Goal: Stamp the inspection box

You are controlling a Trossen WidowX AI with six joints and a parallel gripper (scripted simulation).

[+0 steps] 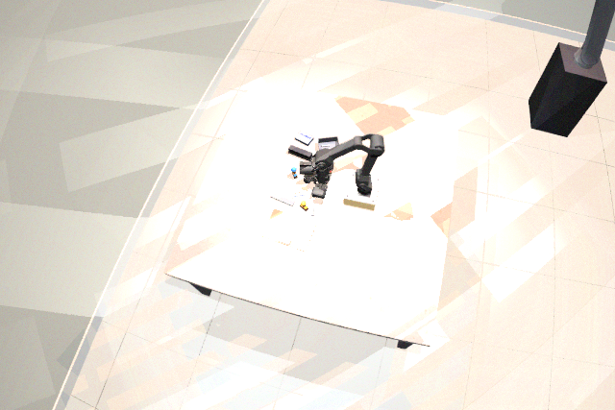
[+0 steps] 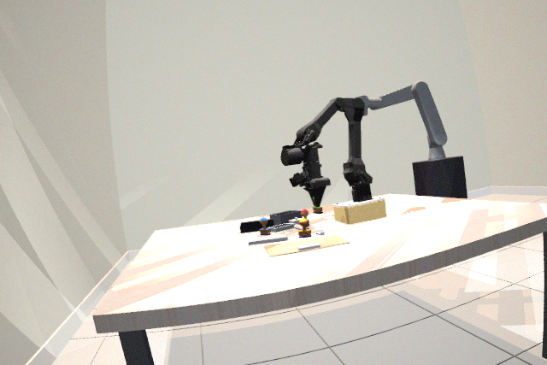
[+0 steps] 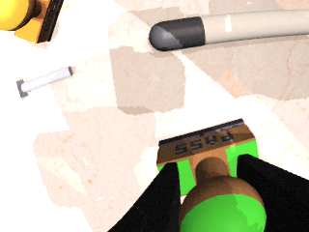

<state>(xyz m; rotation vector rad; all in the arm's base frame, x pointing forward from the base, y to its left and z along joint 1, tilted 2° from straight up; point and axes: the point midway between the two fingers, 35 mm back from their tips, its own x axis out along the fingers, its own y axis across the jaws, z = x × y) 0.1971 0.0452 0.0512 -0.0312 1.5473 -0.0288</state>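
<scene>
Now: the dark ink pad 110 mm ahead of my gripper tip, 150 mm to the right of it and 80 mm below it. The rest, counted from my gripper tip: green-knobbed stamp right at my gripper tip; then marker 50 mm ahead, 30 mm to the right, 70 mm below; then thin pin 30 mm ahead, 110 mm to the left, 80 mm below.
</scene>
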